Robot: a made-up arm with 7 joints. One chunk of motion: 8 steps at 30 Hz.
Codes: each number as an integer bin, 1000 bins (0 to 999) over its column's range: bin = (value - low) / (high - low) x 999, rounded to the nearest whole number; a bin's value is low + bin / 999 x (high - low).
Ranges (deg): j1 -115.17..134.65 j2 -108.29..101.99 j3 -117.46..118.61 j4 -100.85..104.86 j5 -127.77..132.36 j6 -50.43..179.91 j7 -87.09..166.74
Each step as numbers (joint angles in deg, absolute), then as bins.
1 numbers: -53.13 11.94 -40.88 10.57 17.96 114.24 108.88
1 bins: 248 571 324 541 560 714 771
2 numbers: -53.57 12.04 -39.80 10.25 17.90 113.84 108.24
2 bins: 246 572 329 540 559 712 769
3 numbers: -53.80 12.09 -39.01 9.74 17.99 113.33 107.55
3 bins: 245 572 332 537 560 710 766
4 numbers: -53.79 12.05 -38.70 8.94 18.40 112.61 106.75
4 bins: 245 572 333 533 561 707 763
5 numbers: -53.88 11.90 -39.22 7.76 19.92 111.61 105.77
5 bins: 245 571 331 527 567 703 759
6 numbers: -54.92 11.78 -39.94 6.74 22.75 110.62 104.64
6 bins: 241 570 328 522 578 698 755
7 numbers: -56.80 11.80 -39.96 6.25 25.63 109.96 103.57
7 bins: 233 571 328 520 589 696 750
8 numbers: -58.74 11.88 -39.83 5.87 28.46 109.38 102.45
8 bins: 226 571 329 518 600 693 746
